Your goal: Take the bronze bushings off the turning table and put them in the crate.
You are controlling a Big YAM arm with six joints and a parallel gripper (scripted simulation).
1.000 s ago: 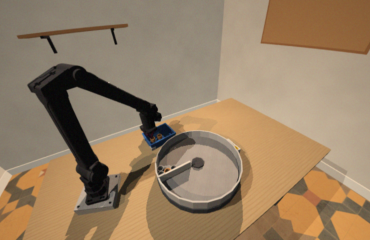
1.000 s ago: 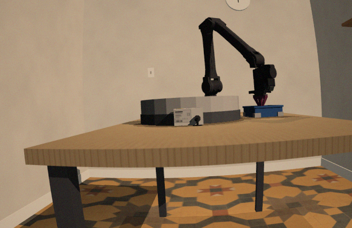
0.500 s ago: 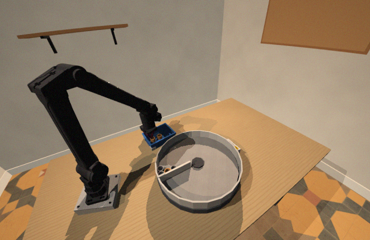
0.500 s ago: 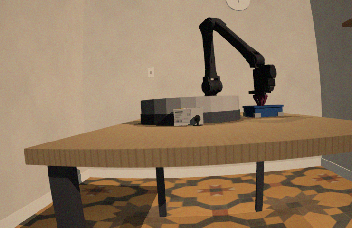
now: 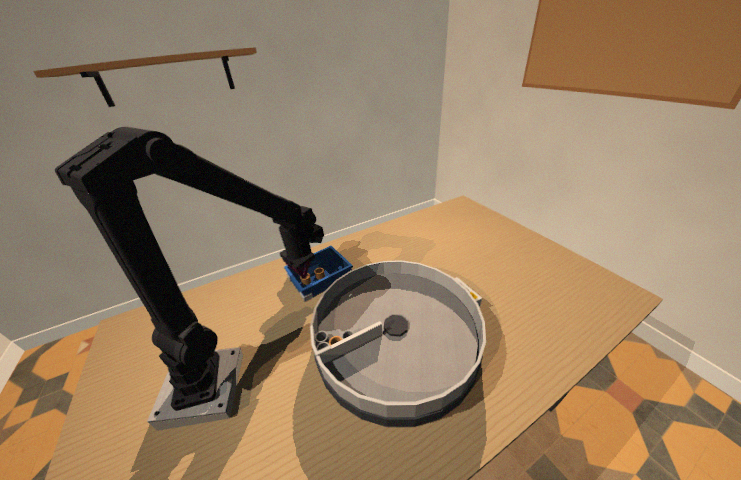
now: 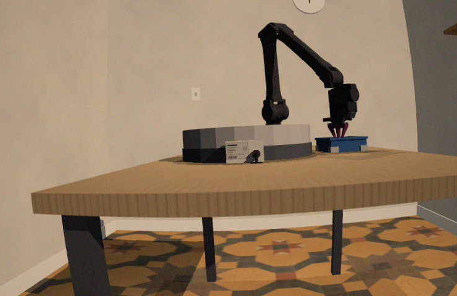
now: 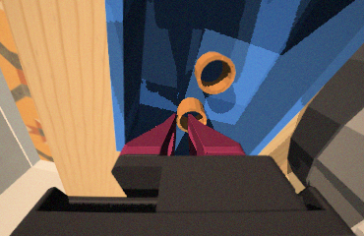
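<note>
Now: hand 50 mm short of the blue crate and 10 mm above it. From my hand the other things lie so: grey turning table 200 mm ahead, 320 mm to the right, 20 mm above.
</note>
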